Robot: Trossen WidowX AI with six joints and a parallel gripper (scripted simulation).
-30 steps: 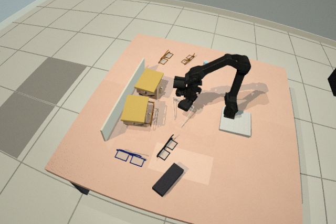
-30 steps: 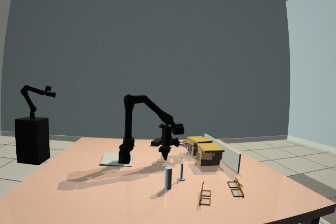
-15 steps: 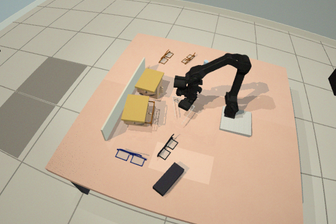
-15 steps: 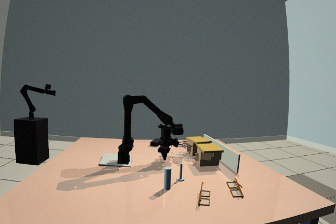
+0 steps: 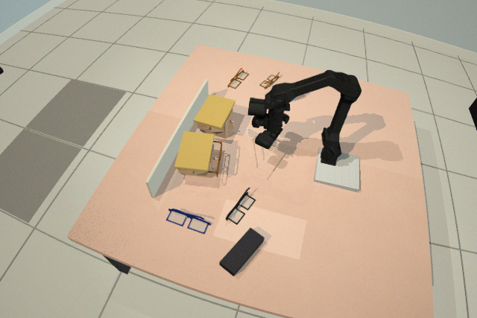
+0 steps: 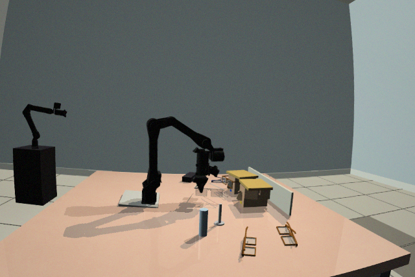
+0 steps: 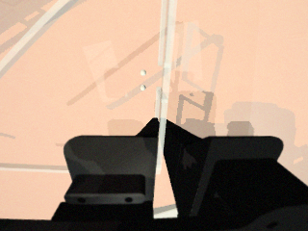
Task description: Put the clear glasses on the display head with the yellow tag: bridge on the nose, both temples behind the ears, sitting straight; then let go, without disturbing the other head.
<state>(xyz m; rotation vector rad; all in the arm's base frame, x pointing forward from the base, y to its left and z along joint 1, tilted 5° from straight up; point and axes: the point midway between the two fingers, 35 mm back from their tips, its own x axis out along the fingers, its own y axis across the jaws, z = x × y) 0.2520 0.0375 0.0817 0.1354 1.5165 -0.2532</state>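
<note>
Right now my gripper tip is 4 cm short of the round foot, 26 cm to the left of it and 3 cm above it. The rest, counted from my gripper tip: display head: 23 cm ahead, 17 cm to the left, 1 cm above; then black box: 2 cm behind, 46 cm to the left, 3 cm below; then grey panel: 36 cm ahead, 6 cm to the left.
</note>
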